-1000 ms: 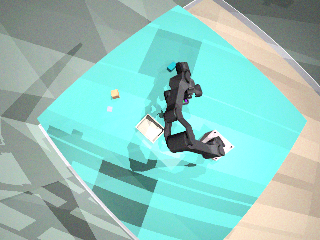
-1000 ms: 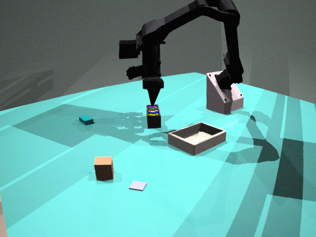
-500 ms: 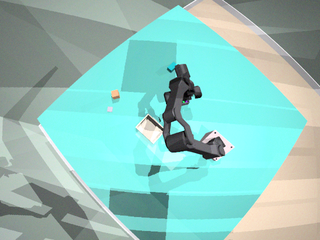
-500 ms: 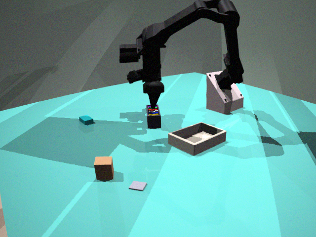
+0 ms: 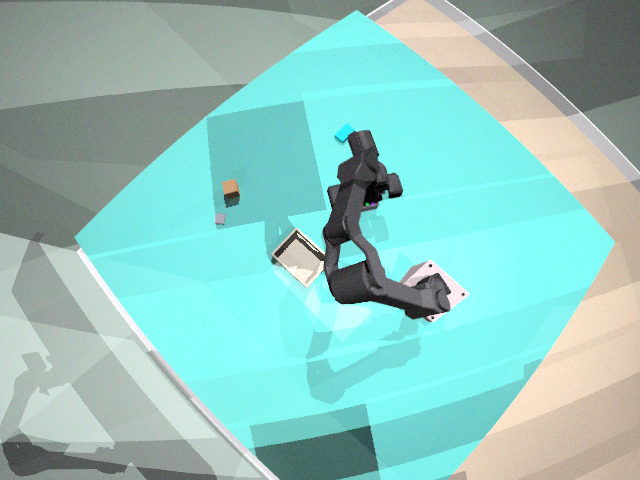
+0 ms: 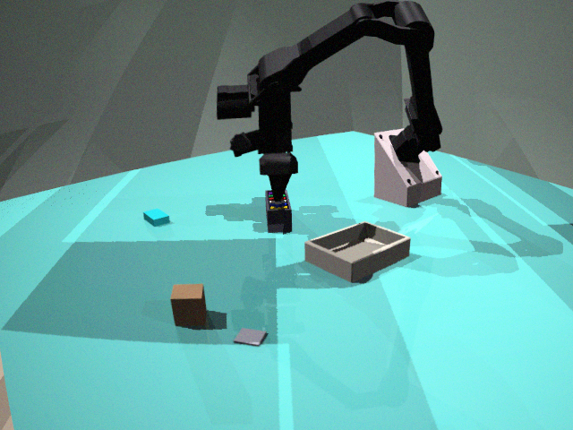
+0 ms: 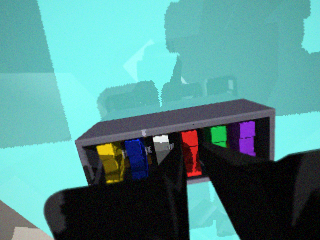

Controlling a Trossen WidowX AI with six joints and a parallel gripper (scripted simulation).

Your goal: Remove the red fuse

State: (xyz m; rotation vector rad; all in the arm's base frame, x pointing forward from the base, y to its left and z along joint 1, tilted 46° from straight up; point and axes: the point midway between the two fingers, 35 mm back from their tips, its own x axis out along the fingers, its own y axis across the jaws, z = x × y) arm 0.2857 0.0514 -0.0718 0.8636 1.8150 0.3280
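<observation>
My gripper tip is 1 cm above the red fuse. Round my gripper tip: purple fuse: 1 cm behind, 3 cm to the right, 1 cm below; white fuse: 1 cm ahead, 2 cm to the left, 1 cm below; green fuse: 1 cm behind, 2 cm to the right, 1 cm below.
</observation>
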